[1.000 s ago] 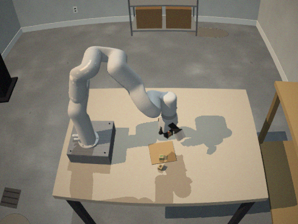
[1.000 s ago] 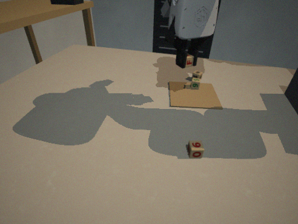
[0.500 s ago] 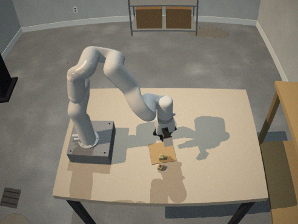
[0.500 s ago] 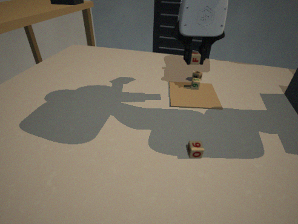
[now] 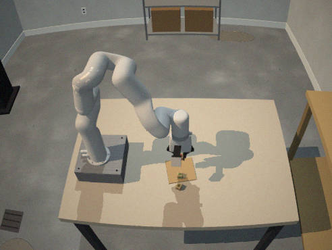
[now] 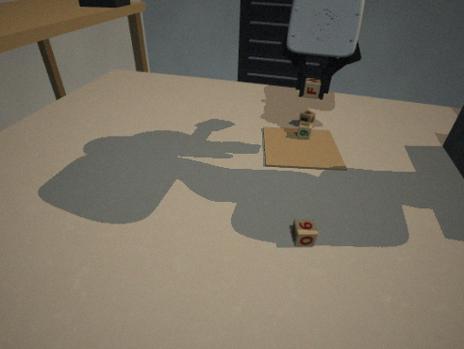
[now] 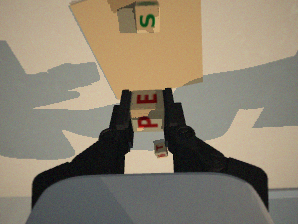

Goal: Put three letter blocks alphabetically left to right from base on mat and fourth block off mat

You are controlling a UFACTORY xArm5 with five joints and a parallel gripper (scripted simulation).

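My hand is 12 cm above the tan mat. Round my hand: green-marked block 1 cm behind, 4 cm to the right, 11 cm below; then red-marked block 1 cm ahead, 23 cm to the left, 11 cm below.
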